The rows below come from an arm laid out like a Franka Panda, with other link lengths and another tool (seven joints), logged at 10 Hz.
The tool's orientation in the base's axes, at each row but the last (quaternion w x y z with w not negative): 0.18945, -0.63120, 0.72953, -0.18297; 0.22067, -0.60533, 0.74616, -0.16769; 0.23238, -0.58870, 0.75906, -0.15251; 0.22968, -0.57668, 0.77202, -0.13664
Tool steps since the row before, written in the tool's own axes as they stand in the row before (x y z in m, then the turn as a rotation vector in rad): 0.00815, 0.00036, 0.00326, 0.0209, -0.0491, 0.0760; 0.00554, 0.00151, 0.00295, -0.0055, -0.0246, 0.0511; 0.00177, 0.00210, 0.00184, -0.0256, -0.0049, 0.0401; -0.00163, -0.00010, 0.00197, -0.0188, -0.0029, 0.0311
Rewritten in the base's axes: 0.00028, -0.00811, -0.00336, 0.0776, -0.0295, -0.0416; -0.00062, -0.00505, -0.00398, 0.0485, 0.0011, -0.0298; -0.00110, -0.00108, -0.00292, 0.0305, 0.0251, -0.0270; 0.00147, 0.00163, -0.00132, 0.0226, 0.0187, -0.0216
